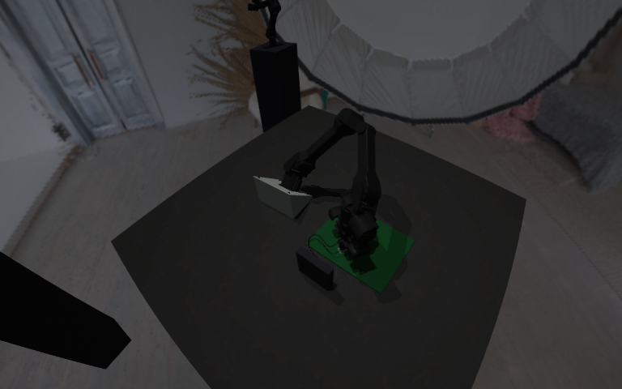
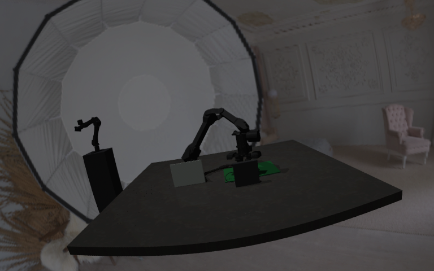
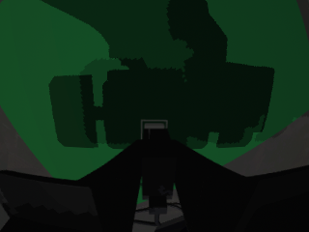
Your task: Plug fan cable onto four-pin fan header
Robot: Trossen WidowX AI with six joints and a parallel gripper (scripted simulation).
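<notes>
The black plug is 10 mm to the right of my gripper tip and 10 mm above it. The rest, counted from my gripper tip: fan box: 30 mm behind, 140 mm to the right, 30 mm above; green board: 40 mm ahead, 50 mm to the left, 40 mm below.
</notes>
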